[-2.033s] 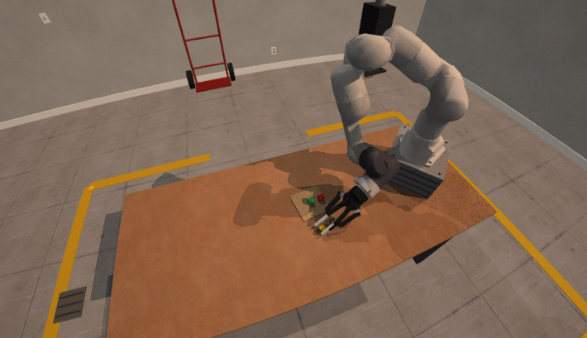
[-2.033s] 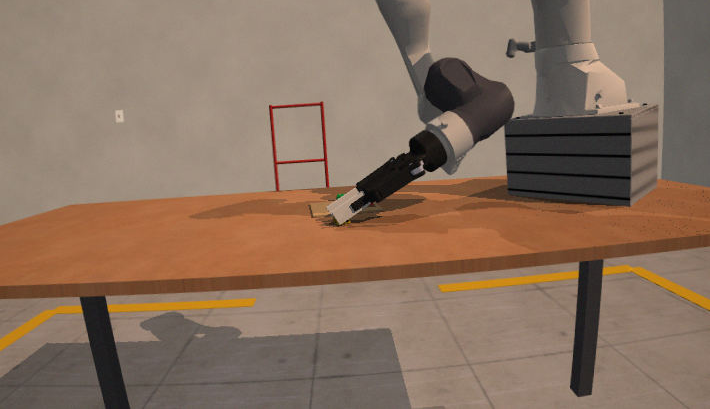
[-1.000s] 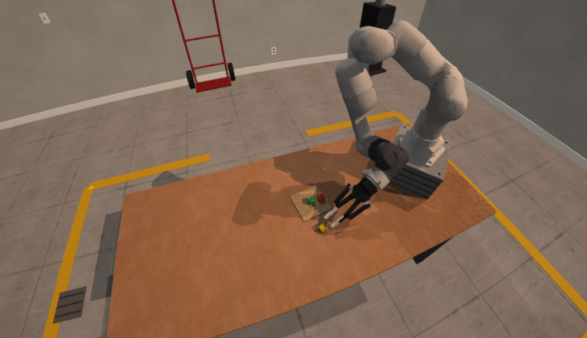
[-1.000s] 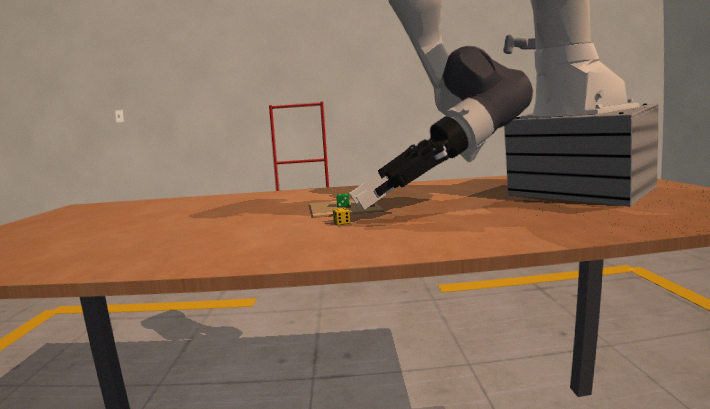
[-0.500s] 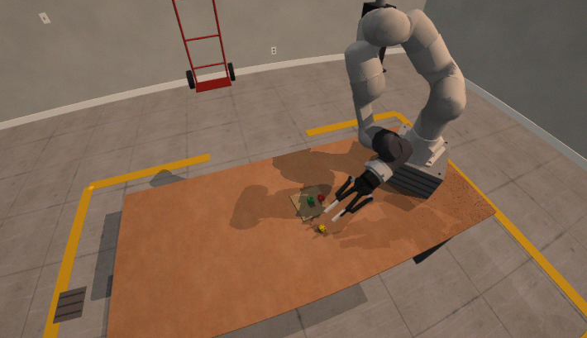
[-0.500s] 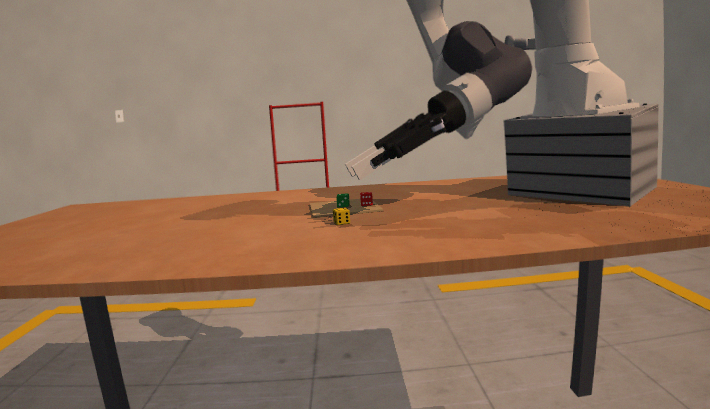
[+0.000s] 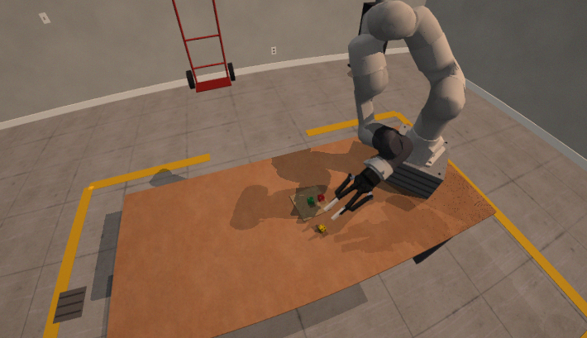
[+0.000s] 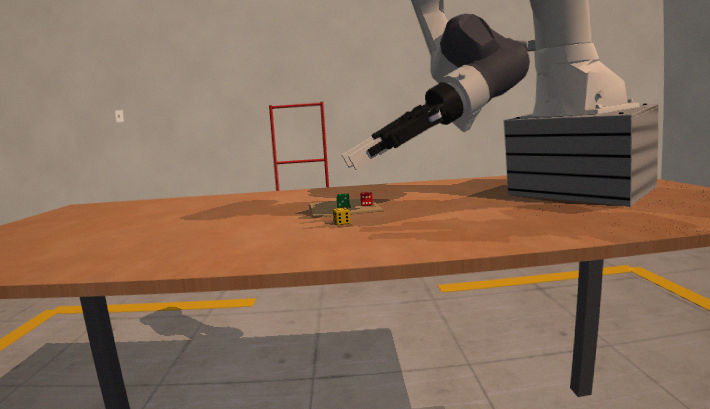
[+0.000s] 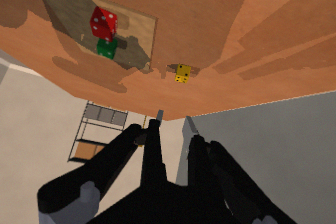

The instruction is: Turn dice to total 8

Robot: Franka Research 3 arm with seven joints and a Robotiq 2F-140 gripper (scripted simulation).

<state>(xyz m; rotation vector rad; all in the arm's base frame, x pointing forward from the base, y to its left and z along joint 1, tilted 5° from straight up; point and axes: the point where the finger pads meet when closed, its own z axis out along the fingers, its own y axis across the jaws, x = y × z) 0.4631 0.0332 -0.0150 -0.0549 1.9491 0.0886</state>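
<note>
Now: the yellow die 11 cm below my hand and 5 cm ahead of it. The rest, counted from my hand: green die: 13 cm to the right, 11 cm below, 2 cm ahead; then red die: 12 cm to the right, 11 cm below, 3 cm behind; then tan mat: 13 cm to the right, 12 cm below, 2 cm ahead.
</note>
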